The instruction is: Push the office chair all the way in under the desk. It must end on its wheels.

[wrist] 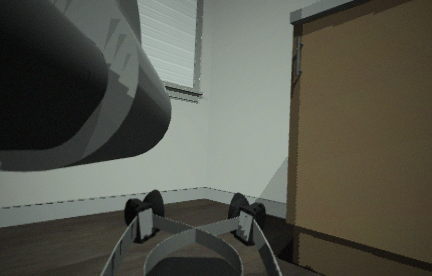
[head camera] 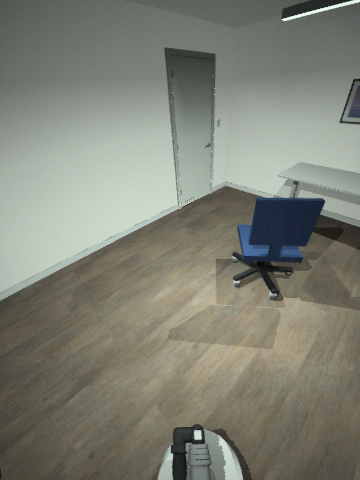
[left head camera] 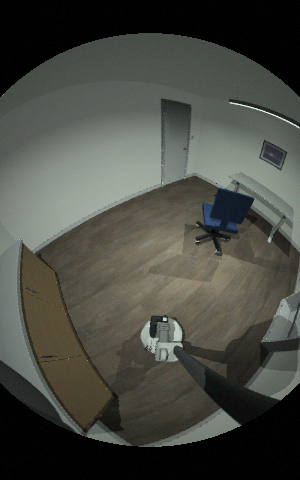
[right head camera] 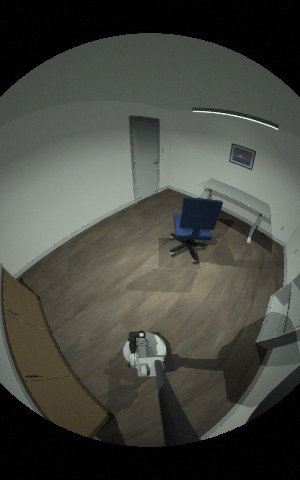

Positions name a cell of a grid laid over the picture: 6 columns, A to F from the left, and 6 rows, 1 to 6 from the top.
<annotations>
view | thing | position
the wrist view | my gripper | C5
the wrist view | brown cabinet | E4
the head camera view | office chair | E3
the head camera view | door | D1
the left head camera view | office chair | E3
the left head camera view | brown cabinet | A5
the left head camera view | door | D2
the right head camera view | office chair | D3
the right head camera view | door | C2
</annotations>
